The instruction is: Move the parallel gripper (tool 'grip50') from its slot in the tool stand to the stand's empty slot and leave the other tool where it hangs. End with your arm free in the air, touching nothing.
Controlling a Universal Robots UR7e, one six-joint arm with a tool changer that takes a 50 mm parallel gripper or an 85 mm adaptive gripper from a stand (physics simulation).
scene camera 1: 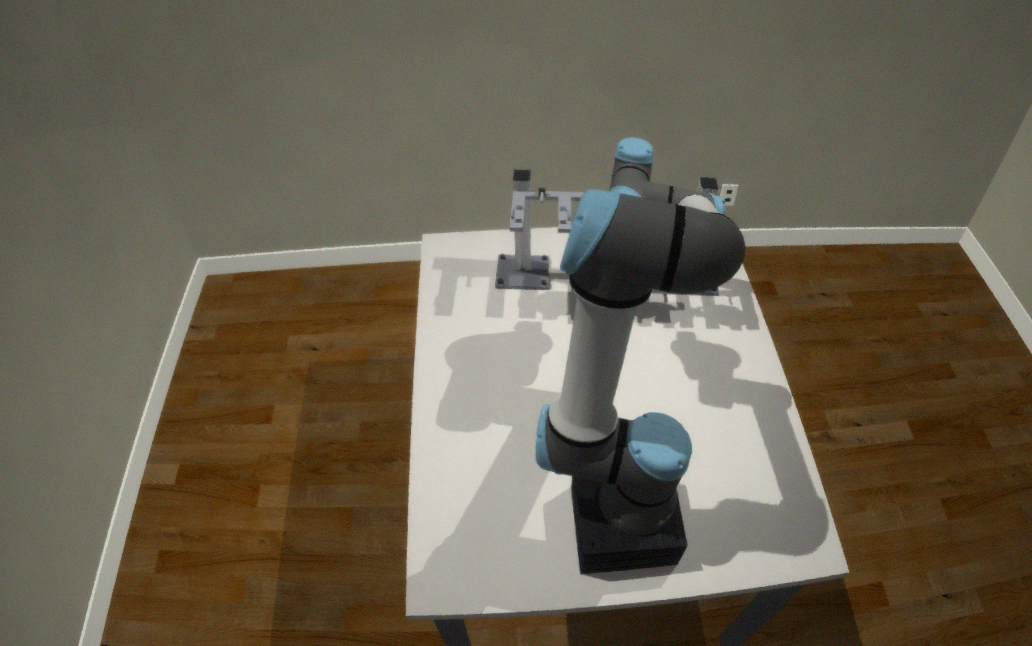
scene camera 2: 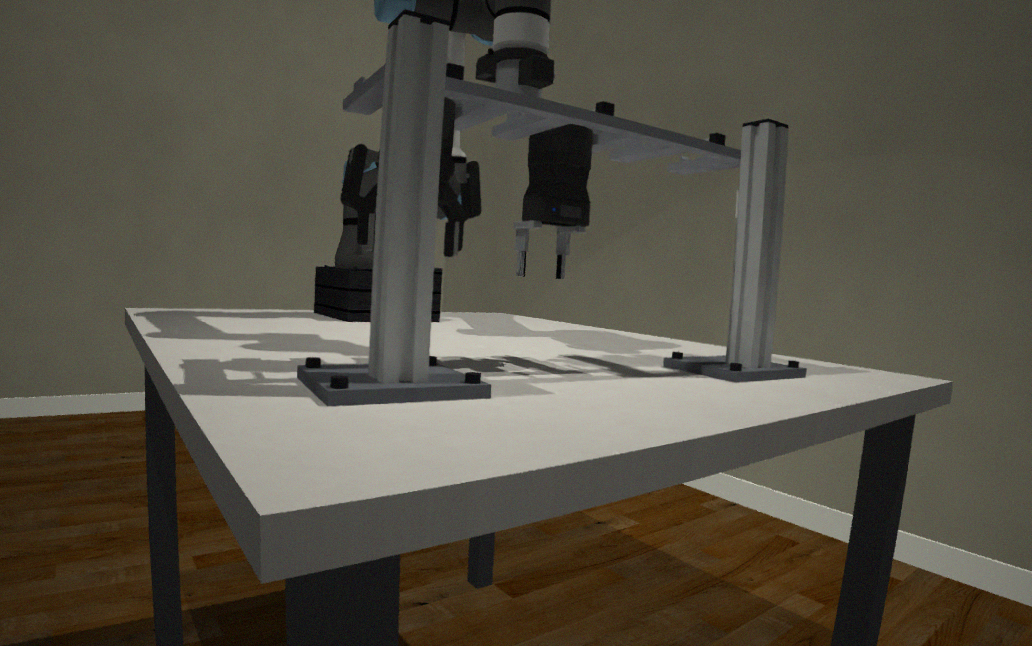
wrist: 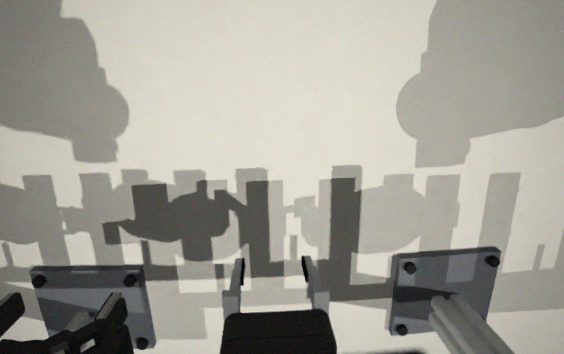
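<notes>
The parallel gripper hangs upright below the stand's rail, at the middle slot. Its two fingers stand apart and empty. The arm's end flange is above it and offset to the robot's side, apart from it as far as shows; the rail hides the gripper's top. The adaptive gripper hangs near one post, partly hidden behind it in scene camera 2. The empty slot's prong shows near the other post. The arm hides both tools in scene camera 1.
The stand's near post and far post rise from bolted base plates on the white table. Black locating pins stand along the rail. The robot's black base stands at the table's other end.
</notes>
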